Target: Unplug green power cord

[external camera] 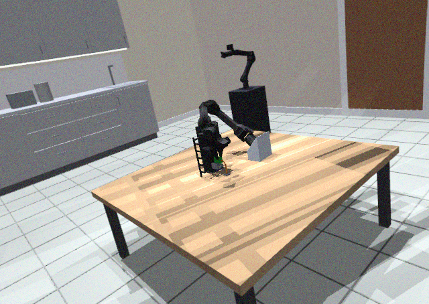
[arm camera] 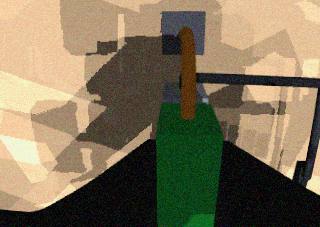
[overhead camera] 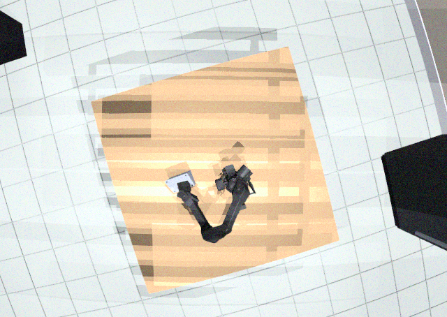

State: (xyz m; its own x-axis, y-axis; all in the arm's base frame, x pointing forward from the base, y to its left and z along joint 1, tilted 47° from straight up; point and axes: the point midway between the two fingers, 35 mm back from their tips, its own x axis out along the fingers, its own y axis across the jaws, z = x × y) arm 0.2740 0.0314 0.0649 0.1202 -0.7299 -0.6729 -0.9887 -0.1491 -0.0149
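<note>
My gripper tip is 1 cm short of the green plug and 3 cm to the left of it.
</note>
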